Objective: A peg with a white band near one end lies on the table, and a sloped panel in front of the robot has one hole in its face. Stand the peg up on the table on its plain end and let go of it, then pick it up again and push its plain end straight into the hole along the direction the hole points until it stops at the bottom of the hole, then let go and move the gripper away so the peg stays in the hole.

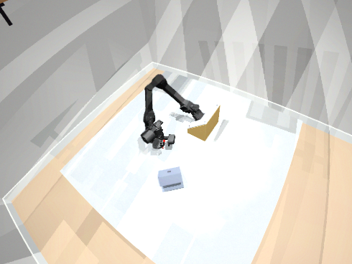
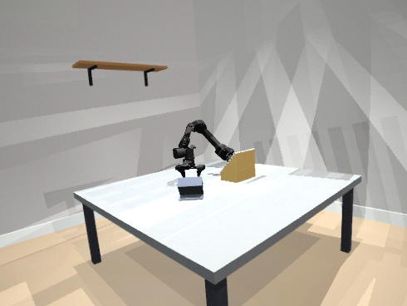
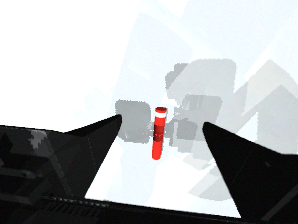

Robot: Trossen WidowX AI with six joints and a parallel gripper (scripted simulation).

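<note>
The red peg is 1 cm behind my gripper tip, 1 cm to the right of it and 2 cm below it. From my gripper tip the other things lie so: grey sloped panel 16 cm ahead, 18 cm to the left, 3 cm above.
</note>
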